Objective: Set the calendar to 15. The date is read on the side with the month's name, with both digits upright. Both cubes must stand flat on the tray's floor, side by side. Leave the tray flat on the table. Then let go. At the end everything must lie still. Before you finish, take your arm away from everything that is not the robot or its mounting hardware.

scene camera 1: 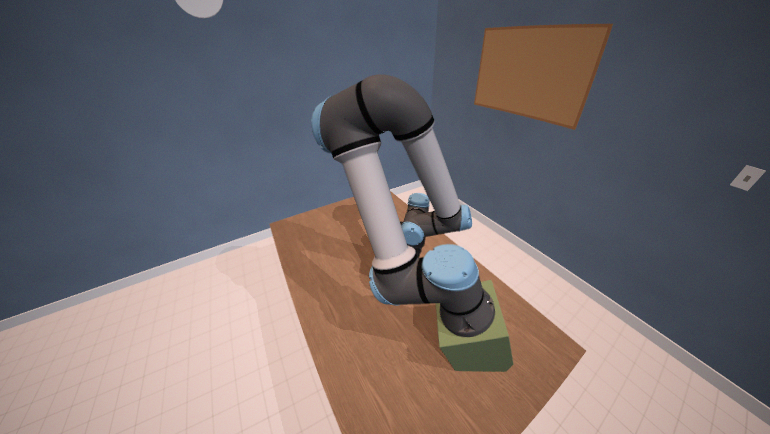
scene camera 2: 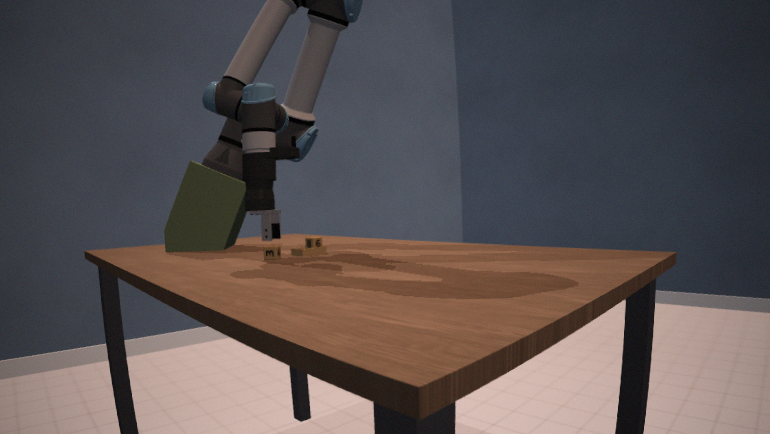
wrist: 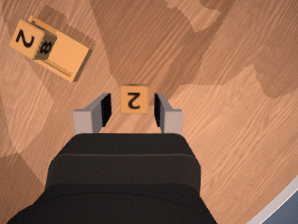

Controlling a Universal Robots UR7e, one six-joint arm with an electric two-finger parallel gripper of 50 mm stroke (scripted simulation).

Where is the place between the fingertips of my gripper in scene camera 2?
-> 271, 239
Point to a wooden tray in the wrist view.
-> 68, 57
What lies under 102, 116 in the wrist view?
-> My gripper.
